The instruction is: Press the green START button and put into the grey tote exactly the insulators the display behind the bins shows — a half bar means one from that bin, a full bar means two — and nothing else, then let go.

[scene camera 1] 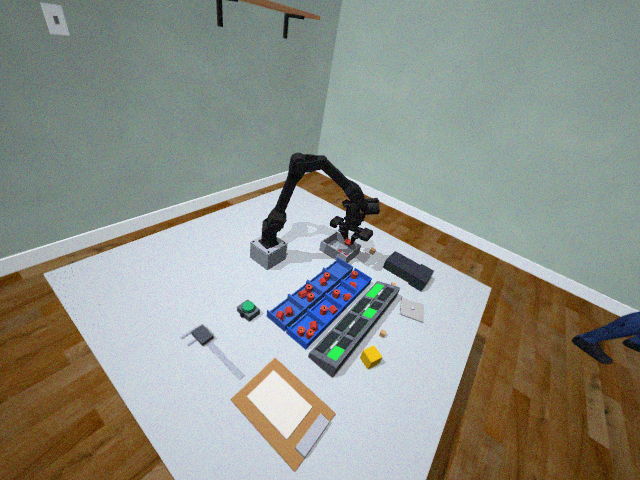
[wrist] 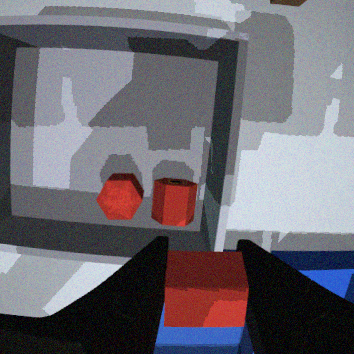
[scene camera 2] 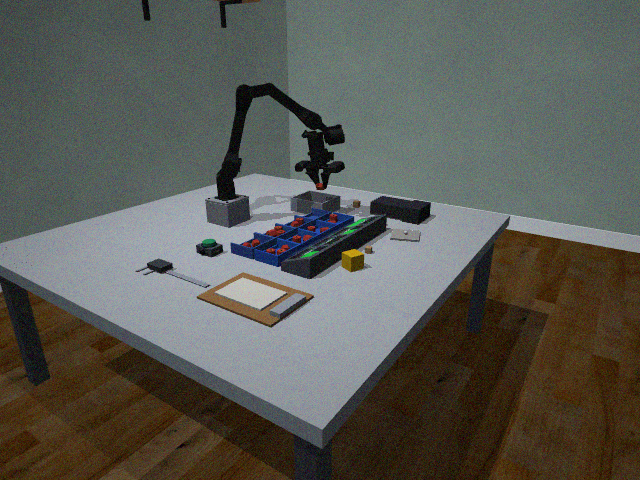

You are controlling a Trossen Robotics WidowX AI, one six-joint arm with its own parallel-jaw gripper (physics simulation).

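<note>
My gripper (scene camera 1: 347,239) (scene camera 2: 320,184) (wrist: 201,248) is shut on a red hexagonal insulator (scene camera 1: 347,241) (scene camera 2: 319,186) (wrist: 206,295), held above the grey tote (scene camera 1: 332,252) (scene camera 2: 301,203) (wrist: 75,240) near its bin-side edge. In the wrist view, two red insulators lie in the tote: one (wrist: 120,196) with its hexagonal end up, one (wrist: 174,204) beside it. The blue bins (scene camera 1: 293,336) (scene camera 2: 267,256) hold red insulators; the bin compartment nearest the tote looks empty. The display (scene camera 1: 330,364) (scene camera 2: 311,267) has three green bars, the far one longest. The green START button (scene camera 1: 248,306) (scene camera 2: 208,242) is uncovered.
A black box (scene camera 1: 408,270) (scene camera 2: 400,208) stands right of the tote, with a small tan cube (scene camera 1: 372,250) (scene camera 2: 356,203) between. A yellow cube (scene camera 1: 371,357) (scene camera 2: 352,259) and a flat light plate (scene camera 1: 412,310) (scene camera 2: 405,235) lie beyond the display. A clipboard (scene camera 1: 251,388) and caliper (scene camera 1: 225,360) lie nearer the front.
</note>
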